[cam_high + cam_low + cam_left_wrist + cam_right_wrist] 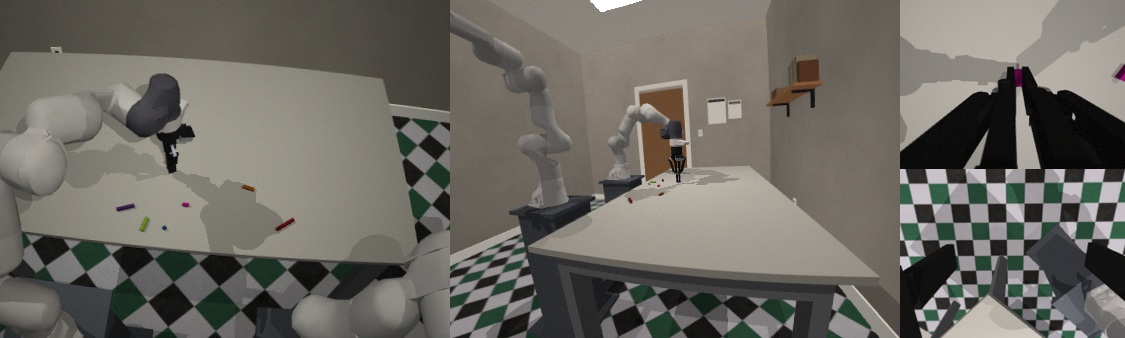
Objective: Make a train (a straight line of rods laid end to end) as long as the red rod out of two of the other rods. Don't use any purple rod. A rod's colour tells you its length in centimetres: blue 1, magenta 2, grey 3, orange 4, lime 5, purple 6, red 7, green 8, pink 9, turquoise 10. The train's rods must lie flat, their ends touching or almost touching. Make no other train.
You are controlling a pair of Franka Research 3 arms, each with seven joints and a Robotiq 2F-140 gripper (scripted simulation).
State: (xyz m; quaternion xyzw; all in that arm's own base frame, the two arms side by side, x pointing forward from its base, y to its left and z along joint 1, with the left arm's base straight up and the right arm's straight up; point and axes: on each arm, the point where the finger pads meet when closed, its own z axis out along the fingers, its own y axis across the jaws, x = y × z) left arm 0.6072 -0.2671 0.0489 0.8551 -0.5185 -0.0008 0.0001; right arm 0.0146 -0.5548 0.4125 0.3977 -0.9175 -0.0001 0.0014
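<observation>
Now: left hand 210 mm past the lime rod, 60 mm to the right of it and 40 mm above it. Round my left hand: small blue rod (220 mm behind, 40 mm below, 10 mm to the right); orange rod (270 mm to the right, 40 mm below, 40 mm behind); purple rod (160 mm behind, 130 mm to the left, 40 mm below).
</observation>
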